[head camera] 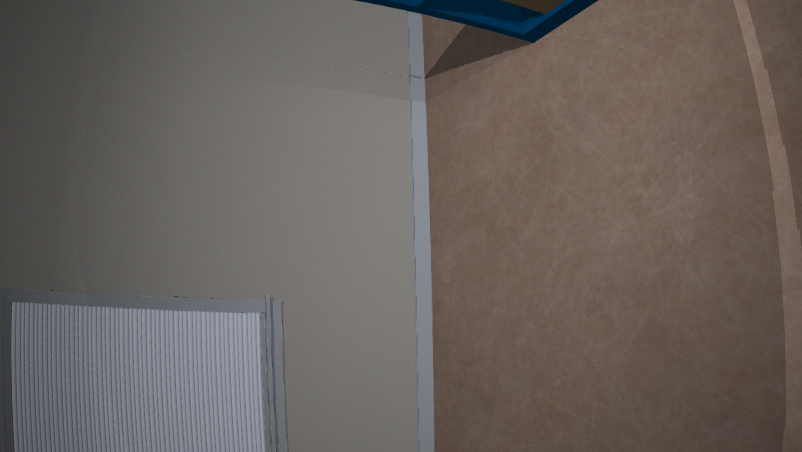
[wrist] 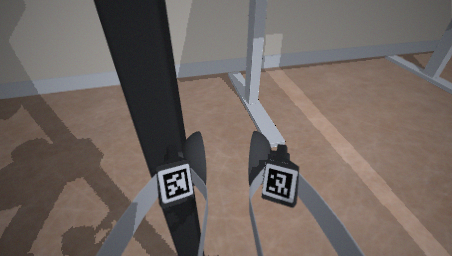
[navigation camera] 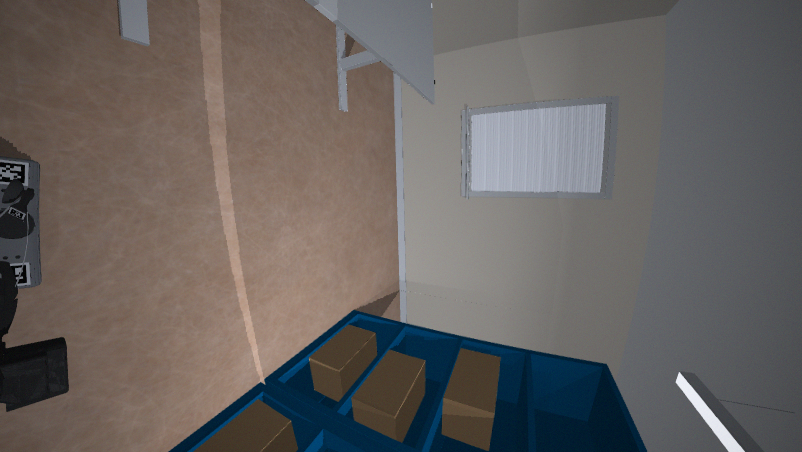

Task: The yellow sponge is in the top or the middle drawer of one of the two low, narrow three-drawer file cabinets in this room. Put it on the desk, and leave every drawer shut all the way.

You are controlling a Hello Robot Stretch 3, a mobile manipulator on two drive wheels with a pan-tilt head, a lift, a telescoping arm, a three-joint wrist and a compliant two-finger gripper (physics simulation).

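Places are measured from the robot's base along level axes (x left, y ahead, z down), in metres.
Pixels of known places: gripper, between the fingertips: (wrist: 226, 150); robot's base, origin of its link: (navigation camera: 12, 221).
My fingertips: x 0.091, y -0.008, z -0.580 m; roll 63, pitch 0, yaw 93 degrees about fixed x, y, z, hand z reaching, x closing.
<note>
Ahead of a thing's pixels: the offset from my fingertips to its top centre. "spot": to the spot under its first point. Level surfaces: height alone.
My gripper (wrist: 226, 150) is open, with its two dark fingertips apart and floor showing between them. A pale grey desk @(dz -0.140 m) (navigation camera: 393, 39) shows partly at the top of the navigation view, with its top and one leg. In the wrist view, a desk leg @(spot: dx +0.887, dy +0.197, dz +0.337 m) (wrist: 255, 65) with its long foot stands beyond the gripper, near the wall, and part of another leg shows at the upper right. The yellow sponge, the file cabinets and their drawers do not show in these views.
A blue shelf unit (head camera: 533, 30) (navigation camera: 307, 349) holds several brown boxes @(dx -1.137, dy +1.236, dz -0.224 m) (navigation camera: 393, 379). A framed, striped panel (head camera: 137, 376) (navigation camera: 539, 148) is on the wall. A black post (wrist: 142, 75) rises left of the gripper. A white bar (navigation camera: 708, 412) shows at the navigation view's lower right.
</note>
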